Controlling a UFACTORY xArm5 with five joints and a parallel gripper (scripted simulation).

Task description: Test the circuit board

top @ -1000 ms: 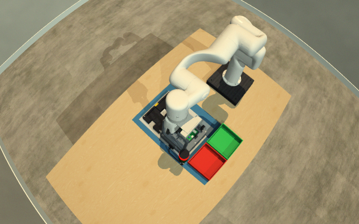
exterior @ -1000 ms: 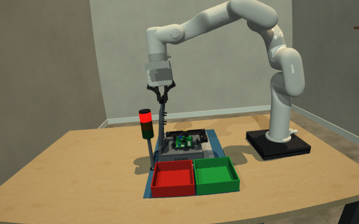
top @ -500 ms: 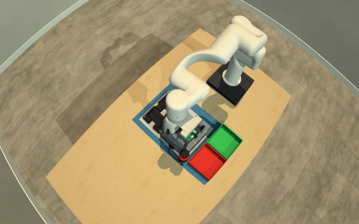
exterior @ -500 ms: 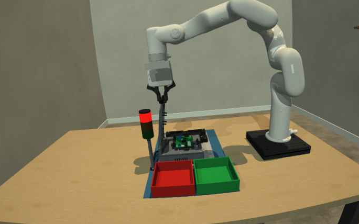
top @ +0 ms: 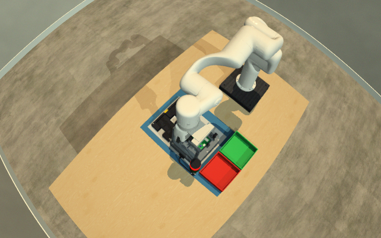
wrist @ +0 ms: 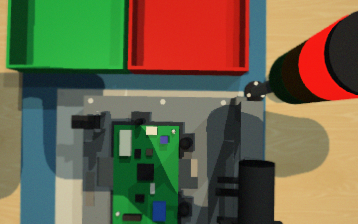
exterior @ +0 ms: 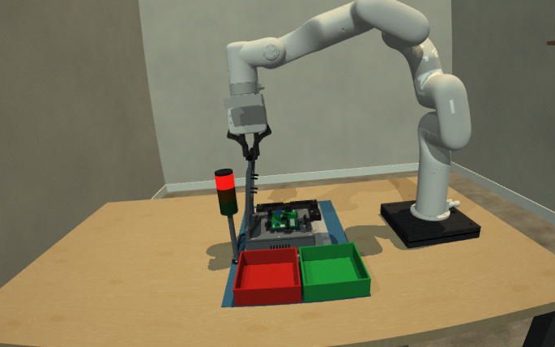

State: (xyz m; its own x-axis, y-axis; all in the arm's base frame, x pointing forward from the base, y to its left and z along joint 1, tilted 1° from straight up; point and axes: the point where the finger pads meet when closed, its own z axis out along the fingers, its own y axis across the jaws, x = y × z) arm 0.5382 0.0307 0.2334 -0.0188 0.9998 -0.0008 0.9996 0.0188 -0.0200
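The green circuit board is 7 cm behind my hand and 20 cm below it. Also, from my hand: green bin (18 cm behind, 20 cm to the left, 26 cm below); then tester lid (1 cm ahead, 9 cm below); then red bin (3 cm behind, 20 cm to the left, 26 cm below).
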